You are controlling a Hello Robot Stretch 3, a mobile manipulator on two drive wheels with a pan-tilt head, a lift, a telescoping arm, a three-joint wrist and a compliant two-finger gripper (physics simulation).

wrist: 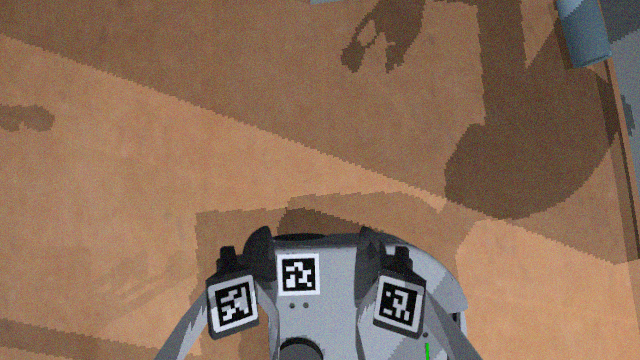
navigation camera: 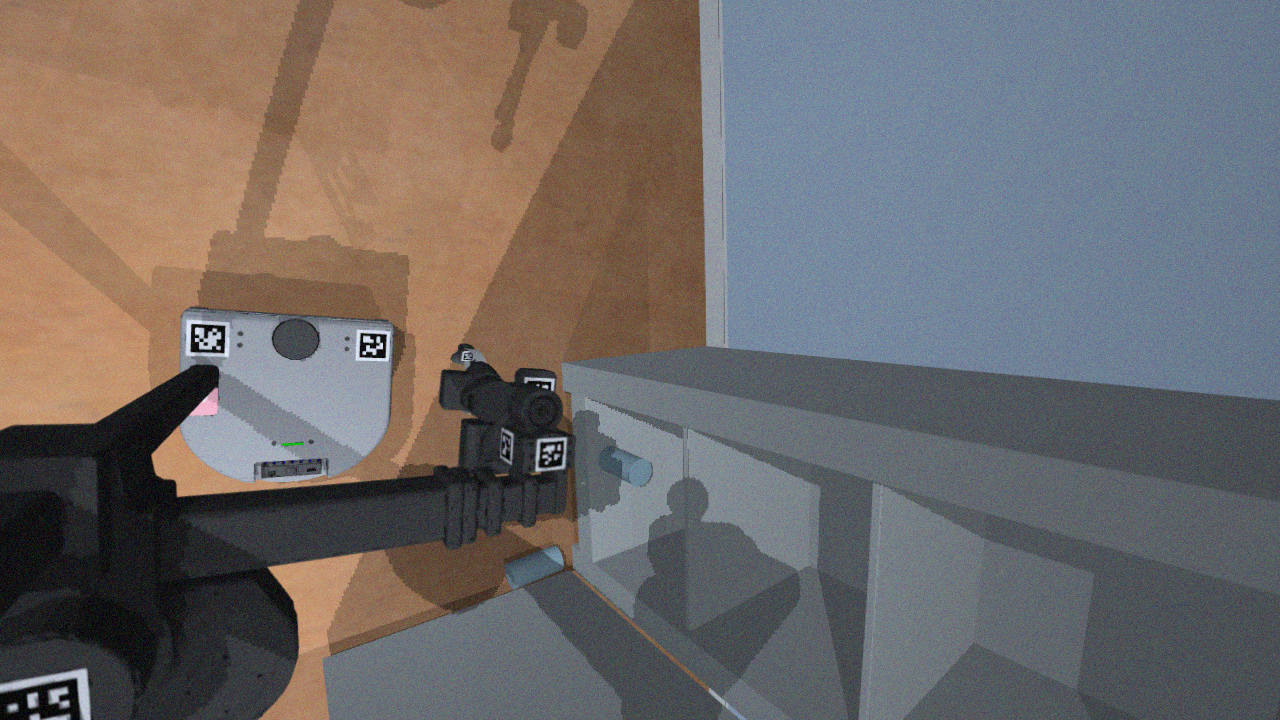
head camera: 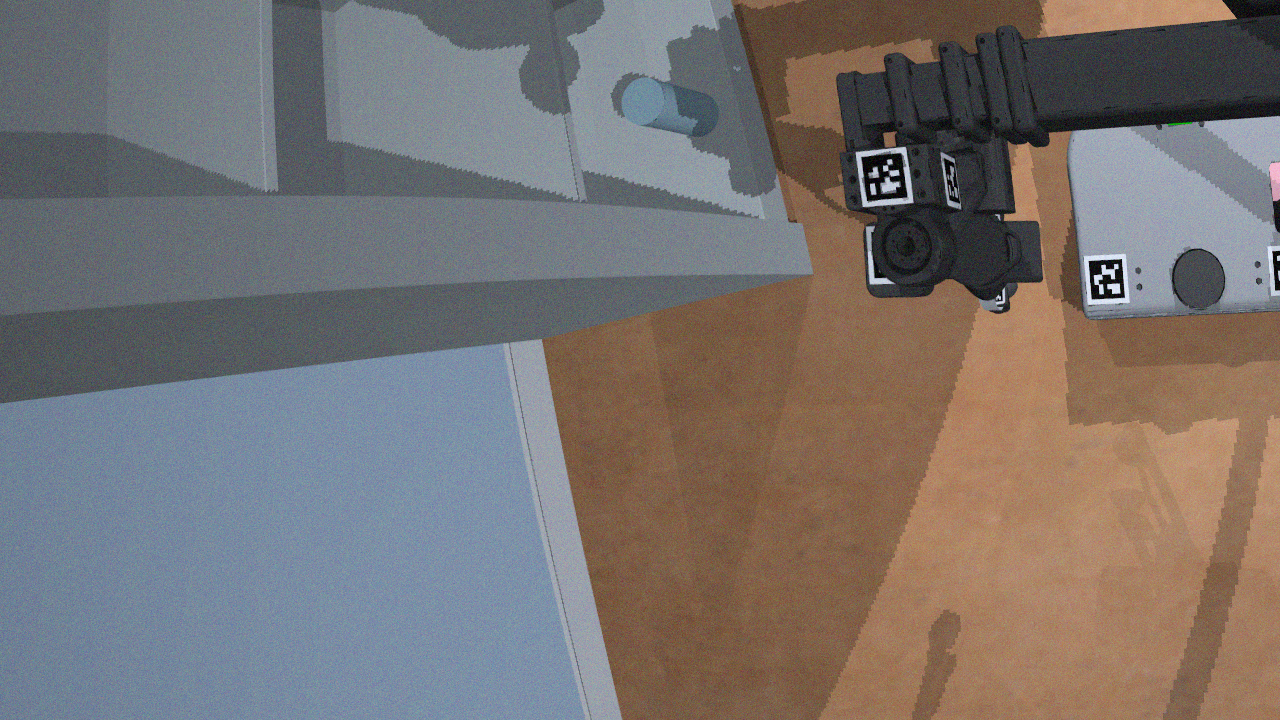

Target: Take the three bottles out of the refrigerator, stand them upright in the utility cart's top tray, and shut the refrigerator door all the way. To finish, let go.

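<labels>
You can see the gripper in the head camera view [997,260], and it's there in the wrist view and the navigation camera view as well. On the gripper, [navigation camera: 466,355] and [wrist: 231,312] are the same spot.
</labels>
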